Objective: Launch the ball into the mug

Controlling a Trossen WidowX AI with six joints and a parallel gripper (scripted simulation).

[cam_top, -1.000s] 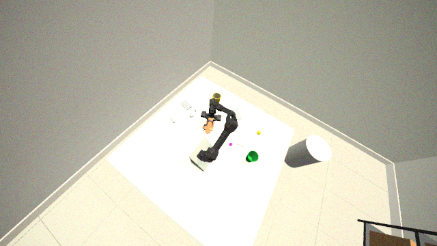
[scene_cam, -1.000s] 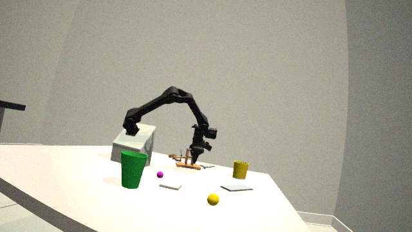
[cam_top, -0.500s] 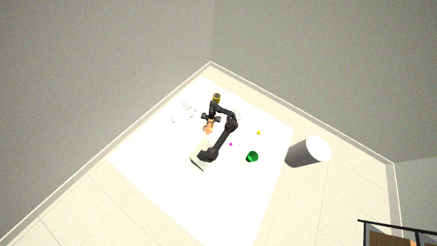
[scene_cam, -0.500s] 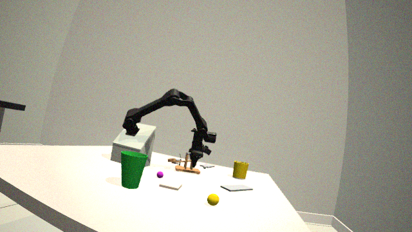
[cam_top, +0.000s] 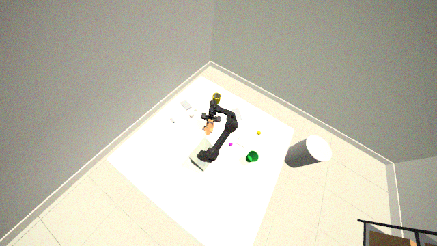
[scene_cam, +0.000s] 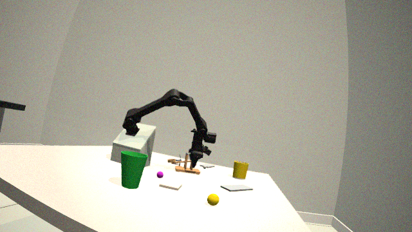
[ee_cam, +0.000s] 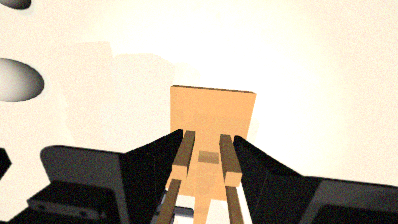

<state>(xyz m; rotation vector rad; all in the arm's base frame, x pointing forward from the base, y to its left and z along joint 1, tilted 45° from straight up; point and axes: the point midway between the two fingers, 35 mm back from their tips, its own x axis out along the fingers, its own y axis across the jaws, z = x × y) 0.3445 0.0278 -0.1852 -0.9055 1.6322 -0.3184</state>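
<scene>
My gripper tip is now 70 mm past the purple ball, 290 mm to the left of it and 20 mm above it. Also, from my gripper tip: yellow mug: 270 mm ahead, 110 mm to the left; then catapult: 70 mm behind, 20 mm to the right, 20 mm above; then grey plate: 270 mm ahead, 170 mm to the right, 30 mm below.
</scene>
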